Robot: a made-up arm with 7 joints.
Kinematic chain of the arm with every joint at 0, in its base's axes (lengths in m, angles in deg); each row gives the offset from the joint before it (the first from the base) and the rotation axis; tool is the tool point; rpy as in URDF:
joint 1: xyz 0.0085 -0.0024 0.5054 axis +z
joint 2: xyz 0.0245 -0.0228 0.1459 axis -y
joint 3: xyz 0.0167 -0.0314 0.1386 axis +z
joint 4: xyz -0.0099 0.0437 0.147 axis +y
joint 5: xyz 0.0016 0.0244 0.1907 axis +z
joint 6: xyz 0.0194 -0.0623 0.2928 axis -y
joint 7: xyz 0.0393 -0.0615 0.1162 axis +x
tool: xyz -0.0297 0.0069 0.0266 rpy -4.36 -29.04 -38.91
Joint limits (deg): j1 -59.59..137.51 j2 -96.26..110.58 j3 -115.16..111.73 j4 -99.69..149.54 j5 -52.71..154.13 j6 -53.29..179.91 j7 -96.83..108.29
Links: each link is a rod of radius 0.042 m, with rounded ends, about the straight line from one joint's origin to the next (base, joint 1, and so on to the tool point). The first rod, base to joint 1, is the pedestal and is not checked.
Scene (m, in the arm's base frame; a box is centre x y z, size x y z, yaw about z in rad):
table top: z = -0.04
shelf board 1: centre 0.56 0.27 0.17 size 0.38 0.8 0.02 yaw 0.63
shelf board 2: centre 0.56 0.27 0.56 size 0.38 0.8 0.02 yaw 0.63
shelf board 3: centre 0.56 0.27 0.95 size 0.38 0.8 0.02 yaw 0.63
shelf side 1: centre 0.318 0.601 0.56 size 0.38 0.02 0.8 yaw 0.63
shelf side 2: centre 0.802 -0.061 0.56 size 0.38 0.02 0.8 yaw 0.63
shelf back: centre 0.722 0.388 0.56 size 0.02 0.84 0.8 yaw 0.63
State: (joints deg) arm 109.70 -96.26 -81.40 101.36 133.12 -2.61 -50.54
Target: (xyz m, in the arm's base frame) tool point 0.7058 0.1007 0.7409
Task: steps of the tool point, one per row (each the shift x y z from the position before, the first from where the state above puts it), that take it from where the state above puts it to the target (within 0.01 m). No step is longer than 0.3 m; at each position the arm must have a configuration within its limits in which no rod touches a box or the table.
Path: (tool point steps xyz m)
1: -0.0553 -0.2803 -0.0912
2: -0.1801 -0.2064 -0.0261
3: -0.2288 -0.0917 0.0481
4: -0.1962 0.0118 0.1131
5: 0.1367 -0.0478 -0.0052
6: 0.1441 -0.0066 0.0356
7: 0.1255 0.0363 0.0732
8: 0.0835 0.0694 0.1010
9: 0.0263 0.0829 0.1148
10: 0.1190 0.0598 -0.0019
11: 0.1067 0.0768 -0.0023
12: 0.0862 0.0908 0.0042

